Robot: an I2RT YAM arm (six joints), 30 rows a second.
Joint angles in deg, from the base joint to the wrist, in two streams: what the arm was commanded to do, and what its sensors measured. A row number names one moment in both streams.
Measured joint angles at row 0:
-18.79 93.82 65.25 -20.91 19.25 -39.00
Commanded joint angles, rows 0 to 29:
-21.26 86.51 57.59 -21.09 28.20 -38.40
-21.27 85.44 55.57 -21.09 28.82 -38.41
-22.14 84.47 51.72 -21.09 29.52 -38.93
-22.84 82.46 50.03 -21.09 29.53 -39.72
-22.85 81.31 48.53 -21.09 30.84 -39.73
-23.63 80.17 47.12 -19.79 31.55 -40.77
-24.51 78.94 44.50 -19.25 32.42 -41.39
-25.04 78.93 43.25 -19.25 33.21 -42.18
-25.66 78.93 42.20 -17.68 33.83 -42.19
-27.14 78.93 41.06 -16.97 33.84 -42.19
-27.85 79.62 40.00 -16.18 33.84 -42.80
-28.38 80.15 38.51 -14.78 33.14 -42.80
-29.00 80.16 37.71 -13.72 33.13 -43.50
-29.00 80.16 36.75 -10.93 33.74 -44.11
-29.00 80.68 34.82 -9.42 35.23 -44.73
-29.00 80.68 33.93 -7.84 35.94 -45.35
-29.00 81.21 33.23 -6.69 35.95 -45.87
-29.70 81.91 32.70 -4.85 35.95 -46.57
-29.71 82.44 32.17 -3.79 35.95 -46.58
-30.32 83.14 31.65 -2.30 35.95 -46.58
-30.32 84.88 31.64 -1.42 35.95 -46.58
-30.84 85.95 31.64 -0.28 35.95 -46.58
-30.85 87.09 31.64 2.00 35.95 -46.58
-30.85 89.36 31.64 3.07 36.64 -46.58
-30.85 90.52 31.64 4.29 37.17 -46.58
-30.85 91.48 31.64 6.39 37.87 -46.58
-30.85 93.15 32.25 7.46 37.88 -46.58
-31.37 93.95 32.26 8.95 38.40 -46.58
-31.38 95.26 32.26 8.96 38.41 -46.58
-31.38 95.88 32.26 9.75 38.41 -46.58
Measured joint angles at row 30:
-30.70 91.42 33.65 6.39 44.25 -49.36
